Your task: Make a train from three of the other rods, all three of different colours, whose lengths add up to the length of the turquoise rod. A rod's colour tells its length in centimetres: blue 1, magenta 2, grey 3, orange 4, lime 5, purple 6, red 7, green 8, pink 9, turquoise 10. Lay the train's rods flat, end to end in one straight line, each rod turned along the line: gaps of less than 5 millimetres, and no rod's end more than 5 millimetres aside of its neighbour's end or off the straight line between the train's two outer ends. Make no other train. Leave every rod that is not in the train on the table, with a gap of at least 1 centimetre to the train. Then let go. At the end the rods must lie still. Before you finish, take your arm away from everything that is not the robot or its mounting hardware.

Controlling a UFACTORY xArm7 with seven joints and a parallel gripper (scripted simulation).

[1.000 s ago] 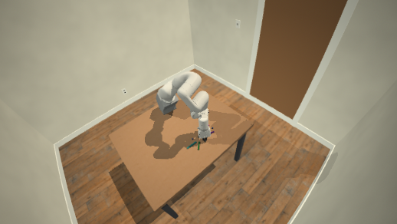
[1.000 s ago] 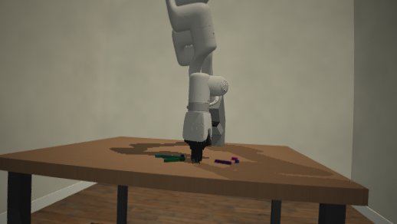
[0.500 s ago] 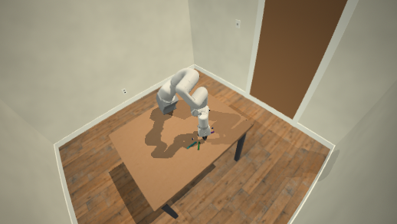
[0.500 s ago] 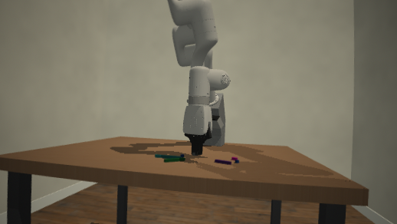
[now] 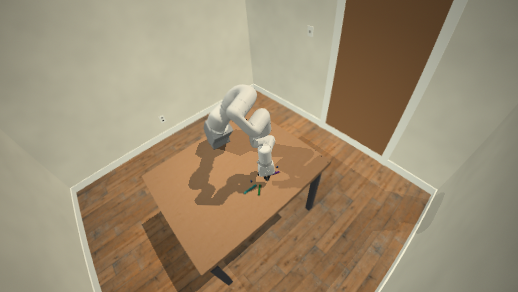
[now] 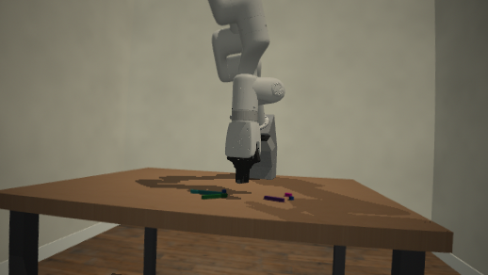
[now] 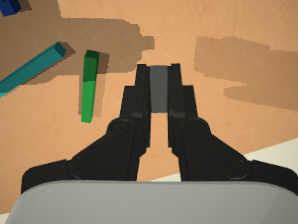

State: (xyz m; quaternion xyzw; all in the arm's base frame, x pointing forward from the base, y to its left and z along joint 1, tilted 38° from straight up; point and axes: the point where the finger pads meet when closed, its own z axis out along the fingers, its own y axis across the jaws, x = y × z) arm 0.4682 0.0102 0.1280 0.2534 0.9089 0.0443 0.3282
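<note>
Now: the turquoise rod 5 cm behind my hand, 11 cm to the right of it and 6 cm below it. From my hand the other things lie so: green rod: 8 cm to the right, 6 cm below; purple rod: 1 cm behind, 9 cm to the left, 6 cm below; small grey rod: 2 cm below.
</note>
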